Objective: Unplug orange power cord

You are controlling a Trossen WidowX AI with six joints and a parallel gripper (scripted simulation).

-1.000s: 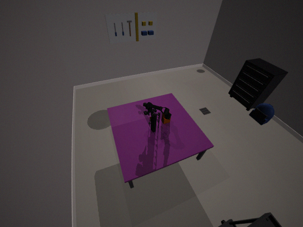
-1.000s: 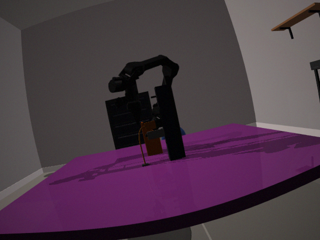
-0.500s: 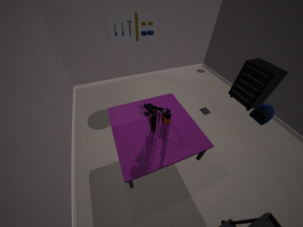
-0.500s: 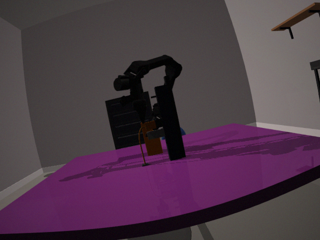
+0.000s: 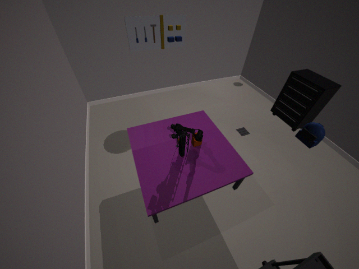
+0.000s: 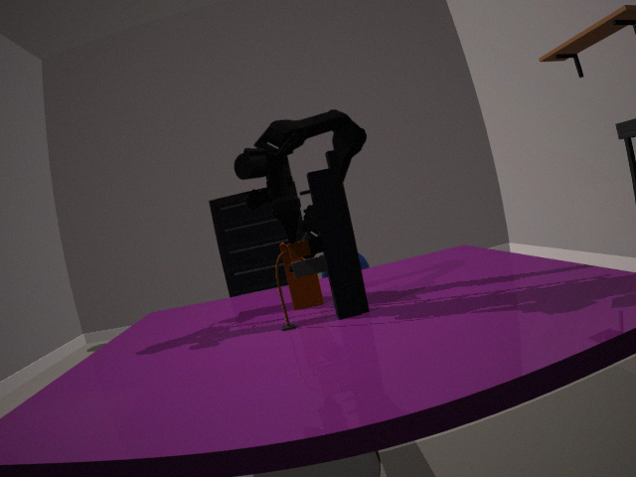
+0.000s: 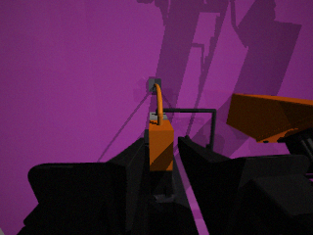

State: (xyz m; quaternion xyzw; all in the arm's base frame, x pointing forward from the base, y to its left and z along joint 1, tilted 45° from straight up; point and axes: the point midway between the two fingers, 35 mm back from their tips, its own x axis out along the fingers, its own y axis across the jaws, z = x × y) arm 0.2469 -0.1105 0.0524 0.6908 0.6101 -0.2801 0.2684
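The orange plug lies 30 mm to the left of my gripper tip and 10 mm below it.
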